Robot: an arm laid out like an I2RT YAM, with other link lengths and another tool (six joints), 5 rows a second.
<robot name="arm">
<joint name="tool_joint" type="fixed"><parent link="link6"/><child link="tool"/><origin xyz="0.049 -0.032 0.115" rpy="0 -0.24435 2.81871"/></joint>
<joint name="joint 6" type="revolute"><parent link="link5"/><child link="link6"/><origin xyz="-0.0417 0 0.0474" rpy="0 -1.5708 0"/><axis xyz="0 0 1"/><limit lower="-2.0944" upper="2.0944"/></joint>
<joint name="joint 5" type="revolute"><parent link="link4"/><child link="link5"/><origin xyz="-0.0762 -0.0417 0.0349" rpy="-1.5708 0 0"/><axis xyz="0 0 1"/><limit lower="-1.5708" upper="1.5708"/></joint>
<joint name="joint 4" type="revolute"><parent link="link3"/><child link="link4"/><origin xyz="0.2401 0.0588 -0.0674" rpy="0 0 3.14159"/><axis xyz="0 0 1"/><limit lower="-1.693" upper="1.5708"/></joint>
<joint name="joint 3" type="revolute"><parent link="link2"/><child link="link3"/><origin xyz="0 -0.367 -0.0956" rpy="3.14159 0 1.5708"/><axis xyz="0 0 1"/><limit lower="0" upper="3.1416"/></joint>
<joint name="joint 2" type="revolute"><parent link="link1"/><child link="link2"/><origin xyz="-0.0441 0.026 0.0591" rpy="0 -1.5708 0"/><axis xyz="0 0 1"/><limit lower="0" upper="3.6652"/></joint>
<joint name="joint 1" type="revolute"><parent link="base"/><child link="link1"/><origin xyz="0 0 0.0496" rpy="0 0 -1.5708"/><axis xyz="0 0 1"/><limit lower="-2.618" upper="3.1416"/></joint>
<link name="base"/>
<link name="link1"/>
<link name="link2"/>
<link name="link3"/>
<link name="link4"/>
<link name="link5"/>
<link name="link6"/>
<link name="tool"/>
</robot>
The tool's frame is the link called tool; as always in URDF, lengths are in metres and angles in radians.
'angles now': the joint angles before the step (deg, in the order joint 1, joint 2, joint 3, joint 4, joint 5, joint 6). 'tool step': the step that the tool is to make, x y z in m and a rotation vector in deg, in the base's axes. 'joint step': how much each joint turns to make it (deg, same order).
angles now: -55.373, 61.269, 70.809, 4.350, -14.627, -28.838
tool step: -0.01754, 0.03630, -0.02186, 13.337, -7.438, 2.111
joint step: 0.261, -5.498, 0.298, -9.071, 1.106, 14.215
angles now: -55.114, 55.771, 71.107, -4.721, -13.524, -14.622
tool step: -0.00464, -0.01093, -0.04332, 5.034, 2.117, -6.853
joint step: 4.470, -0.300, -5.326, -0.320, 11.394, -0.227
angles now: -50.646, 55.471, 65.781, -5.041, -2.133, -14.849
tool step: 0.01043, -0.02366, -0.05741, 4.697, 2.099, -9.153
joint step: 6.369, 3.499, -8.271, 6.762, 15.573, 0.883
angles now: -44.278, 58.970, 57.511, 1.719, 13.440, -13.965
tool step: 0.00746, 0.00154, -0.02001, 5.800, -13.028, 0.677
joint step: -1.823, -0.552, -4.699, 6.295, -2.189, 13.699
